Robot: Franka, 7 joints.
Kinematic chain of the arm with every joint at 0, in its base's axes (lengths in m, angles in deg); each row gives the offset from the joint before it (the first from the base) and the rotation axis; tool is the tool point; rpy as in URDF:
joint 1: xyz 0 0 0.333 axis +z
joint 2: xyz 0 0 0 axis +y
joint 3: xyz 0 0 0.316 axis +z
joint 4: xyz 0.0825 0 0 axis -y
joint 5: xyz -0.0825 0 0.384 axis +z
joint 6: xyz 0 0 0 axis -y
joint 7: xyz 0.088 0 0 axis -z
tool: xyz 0 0 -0.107 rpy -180 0 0
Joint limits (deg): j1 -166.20..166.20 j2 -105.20..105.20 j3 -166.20..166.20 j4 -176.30..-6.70 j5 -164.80..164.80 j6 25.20..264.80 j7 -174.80..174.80
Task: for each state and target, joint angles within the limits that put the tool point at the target. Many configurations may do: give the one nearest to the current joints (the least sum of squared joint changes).
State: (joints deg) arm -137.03 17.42 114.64 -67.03 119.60 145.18 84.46
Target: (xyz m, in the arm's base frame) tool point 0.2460 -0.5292 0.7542
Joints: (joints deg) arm -150.36 26.34 106.63 -88.06 121.12 154.49 84.46
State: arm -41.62 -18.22 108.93 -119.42 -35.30 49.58 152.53
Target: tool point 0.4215 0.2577 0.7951
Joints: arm -55.22 -7.17 91.82 -71.32 -51.34 70.27 152.53
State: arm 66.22 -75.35 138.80 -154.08 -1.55 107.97 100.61
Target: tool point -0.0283 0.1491 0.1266
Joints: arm 60.12 -74.38 148.48 -166.93 2.41 104.07 100.61
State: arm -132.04 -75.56 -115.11 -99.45 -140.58 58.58 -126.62
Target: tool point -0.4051 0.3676 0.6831
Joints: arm -111.37 -44.97 -70.00 -108.03 -148.72 54.09 -126.62
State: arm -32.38 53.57 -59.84 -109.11 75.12 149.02 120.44
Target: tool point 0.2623 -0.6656 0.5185
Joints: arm -18.85 39.01 -63.52 -86.67 74.11 151.57 120.44
